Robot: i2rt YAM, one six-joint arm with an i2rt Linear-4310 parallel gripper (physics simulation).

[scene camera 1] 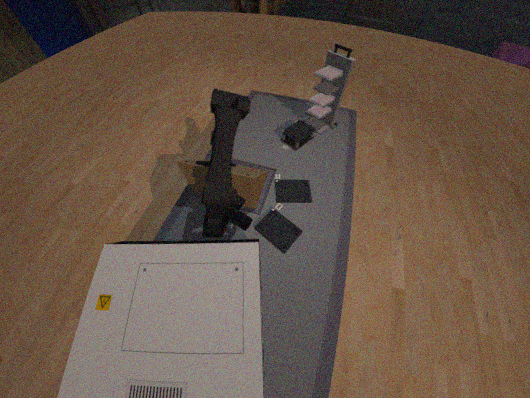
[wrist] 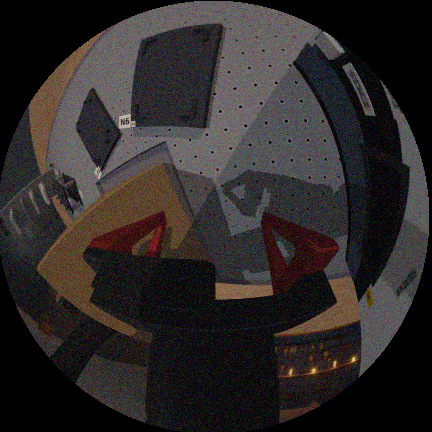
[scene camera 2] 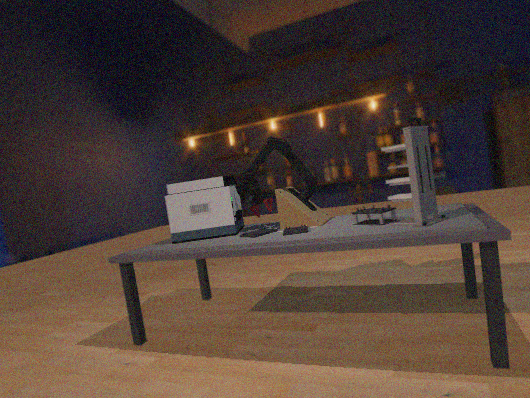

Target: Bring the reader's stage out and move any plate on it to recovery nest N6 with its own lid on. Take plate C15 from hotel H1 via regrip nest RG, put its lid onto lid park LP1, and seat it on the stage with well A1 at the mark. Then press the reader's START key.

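Observation:
My gripper is open and empty, red fingers wide apart above the deck, in front of the reader. The reader's dark front is at the right of the wrist view; its stage does not show in that view. Nest N6 is a bare dark pad. A smaller-looking dark pad lies beside it, its label unreadable. Hotel H1 holds pale plates; C15 cannot be told apart. The black regrip nest stands before the hotel.
A tan wedge-shaped arm mount stands between the gripper and the hotel side. The dark arm arches over it. The grey perforated table carries everything.

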